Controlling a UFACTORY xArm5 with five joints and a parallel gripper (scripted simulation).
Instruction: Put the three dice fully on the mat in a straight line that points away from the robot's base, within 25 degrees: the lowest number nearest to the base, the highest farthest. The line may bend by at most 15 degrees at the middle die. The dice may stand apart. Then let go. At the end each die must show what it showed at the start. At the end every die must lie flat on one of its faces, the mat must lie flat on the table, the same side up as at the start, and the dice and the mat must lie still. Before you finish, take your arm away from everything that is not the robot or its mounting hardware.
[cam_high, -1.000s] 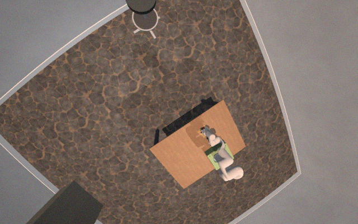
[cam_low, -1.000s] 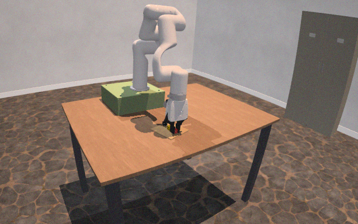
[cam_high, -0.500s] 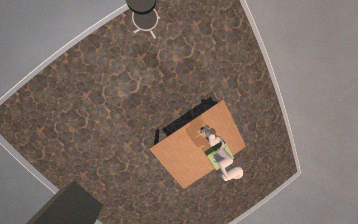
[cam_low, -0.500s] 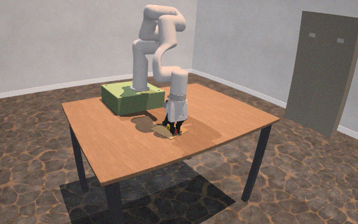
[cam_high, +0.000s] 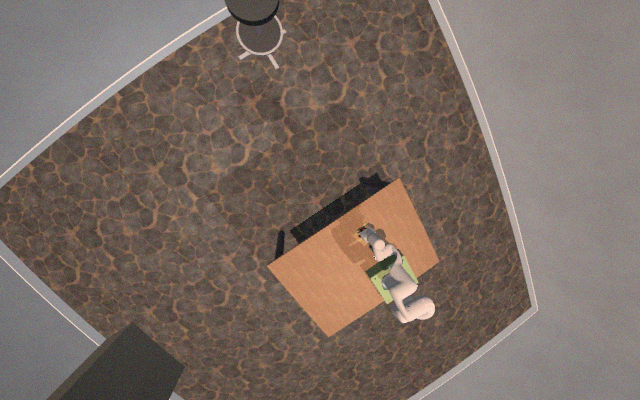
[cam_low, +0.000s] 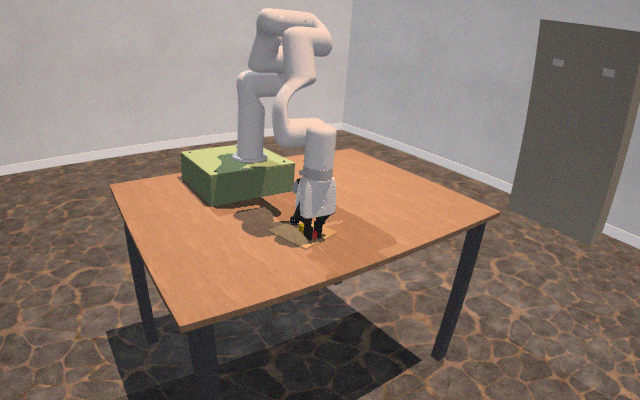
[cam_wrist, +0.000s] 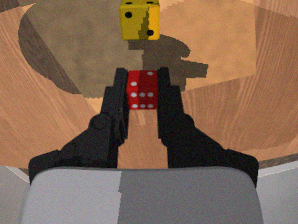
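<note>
My hand is 1 cm above the red die. From my hand the other things lie so: black die (10 cm behind, 2 cm below, 1 cm to the left); yellow die (5 cm behind, 2 cm below, 1 cm to the left); tan mat (5 cm behind, 3 cm below, 1 cm to the left).
</note>
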